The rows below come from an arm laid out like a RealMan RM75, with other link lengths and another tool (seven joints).
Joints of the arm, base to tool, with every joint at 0 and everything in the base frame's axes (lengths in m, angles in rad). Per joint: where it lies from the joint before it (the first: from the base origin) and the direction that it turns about. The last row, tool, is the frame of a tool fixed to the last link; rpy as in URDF.
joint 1: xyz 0 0 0.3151 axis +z
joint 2: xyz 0 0 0 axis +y
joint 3: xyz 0 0 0.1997 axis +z
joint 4: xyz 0 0 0 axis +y
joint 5: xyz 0 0 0.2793 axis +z
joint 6: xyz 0 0 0 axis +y
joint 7: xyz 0 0 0.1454 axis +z
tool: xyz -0.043 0.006 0.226 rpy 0 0.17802 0.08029
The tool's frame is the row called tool.
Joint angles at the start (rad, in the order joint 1, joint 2, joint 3, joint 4, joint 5, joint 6, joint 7):
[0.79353, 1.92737, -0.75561, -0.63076, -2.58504, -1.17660, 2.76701]
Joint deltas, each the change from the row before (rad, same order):
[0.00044, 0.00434, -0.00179, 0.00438, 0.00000, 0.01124, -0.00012]
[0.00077, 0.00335, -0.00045, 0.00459, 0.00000, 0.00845, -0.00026]
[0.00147, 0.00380, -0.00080, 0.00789, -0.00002, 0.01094, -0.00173]
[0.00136, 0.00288, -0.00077, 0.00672, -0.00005, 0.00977, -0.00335]
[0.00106, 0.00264, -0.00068, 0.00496, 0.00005, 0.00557, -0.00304]
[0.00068, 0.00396, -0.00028, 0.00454, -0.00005, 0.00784, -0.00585]
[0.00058, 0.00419, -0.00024, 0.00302, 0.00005, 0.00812, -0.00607]
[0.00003, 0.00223, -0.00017, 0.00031, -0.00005, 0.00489, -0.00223]
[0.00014, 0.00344, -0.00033, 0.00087, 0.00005, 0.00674, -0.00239]
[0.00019, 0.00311, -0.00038, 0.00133, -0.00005, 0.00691, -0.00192]
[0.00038, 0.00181, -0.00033, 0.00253, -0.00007, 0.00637, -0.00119]
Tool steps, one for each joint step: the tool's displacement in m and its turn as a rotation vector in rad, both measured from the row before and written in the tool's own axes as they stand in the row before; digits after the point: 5 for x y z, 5 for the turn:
[-0.00018, 0.00024, 0.00254, 0.00069, -0.00297, 0.00071]
[0.00018, 0.00032, 0.00222, -0.00028, -0.00156, 0.00118]
[0.00073, 0.00031, 0.00324, 0.00003, -0.00074, 0.00049]
[0.00034, 0.00021, 0.00255, 0.00082, -0.00130, -0.00157]
[0.00105, 0.00062, 0.00229, -0.00012, 0.00102, -0.00194]
[0.00077, 0.00080, 0.00252, 0.00022, -0.00056, -0.00423]
[0.00018, 0.00102, 0.00210, 0.00032, -0.00200, -0.00500]
[-0.00054, 0.00039, 0.00066, 0.00051, -0.00262, -0.00203]
[-0.00043, 0.00071, 0.00122, 0.00021, -0.00297, -0.00206]
[-0.00044, 0.00049, 0.00120, 0.00045, -0.00293, -0.00147]
[-0.00037, -0.00003, 0.00103, 0.00082, -0.00240, -0.00033]

